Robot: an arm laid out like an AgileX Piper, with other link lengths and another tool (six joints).
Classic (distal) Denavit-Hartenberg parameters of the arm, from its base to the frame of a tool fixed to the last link. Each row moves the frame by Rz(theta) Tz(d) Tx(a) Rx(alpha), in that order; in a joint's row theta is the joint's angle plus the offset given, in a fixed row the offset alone. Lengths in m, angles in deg.
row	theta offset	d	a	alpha
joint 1	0	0.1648	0	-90
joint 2	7.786	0	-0.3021	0
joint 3	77.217	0	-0.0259	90
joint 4	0	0.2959	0	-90
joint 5	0	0	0	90
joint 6	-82.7	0.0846	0.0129	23.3
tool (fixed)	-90	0.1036	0	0
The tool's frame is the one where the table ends.
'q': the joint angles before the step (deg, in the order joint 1, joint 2, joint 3, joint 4, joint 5, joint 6). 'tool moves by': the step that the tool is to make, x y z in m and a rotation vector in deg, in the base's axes. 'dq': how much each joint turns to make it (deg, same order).
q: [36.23 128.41 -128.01 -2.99 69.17 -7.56]
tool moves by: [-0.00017 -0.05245 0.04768 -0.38 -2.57 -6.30]
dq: [-3.00 -7.33 4.00 -3.21 1.68 3.15]
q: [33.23 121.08 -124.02 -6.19 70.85 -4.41]
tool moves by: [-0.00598 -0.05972 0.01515 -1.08 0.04 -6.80]
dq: [-3.96 -7.40 8.72 -2.23 -0.37 2.94]
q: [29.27 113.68 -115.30 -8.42 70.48 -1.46]
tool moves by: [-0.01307 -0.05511 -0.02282 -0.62 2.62 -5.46]
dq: [-4.50 -6.75 13.39 -0.04 -3.84 1.69]
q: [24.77 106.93 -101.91 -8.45 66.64 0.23]
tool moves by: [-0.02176 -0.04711 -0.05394 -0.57 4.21 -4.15]
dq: [-4.28 -4.99 15.78 0.72 -6.65 0.80]
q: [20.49 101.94 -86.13 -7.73 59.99 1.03]
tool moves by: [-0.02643 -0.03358 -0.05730 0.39 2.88 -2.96]
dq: [-3.28 -3.07 14.38 0.86 -8.72 0.53]
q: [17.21 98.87 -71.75 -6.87 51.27 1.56]
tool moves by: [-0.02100 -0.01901 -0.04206 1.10 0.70 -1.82]
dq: [-2.09 -1.30 10.17 0.85 -8.54 0.22]
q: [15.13 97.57 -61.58 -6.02 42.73 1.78]
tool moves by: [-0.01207 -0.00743 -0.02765 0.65 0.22 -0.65]
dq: [-0.85 0.33 5.57 0.40 -5.88 0.08]
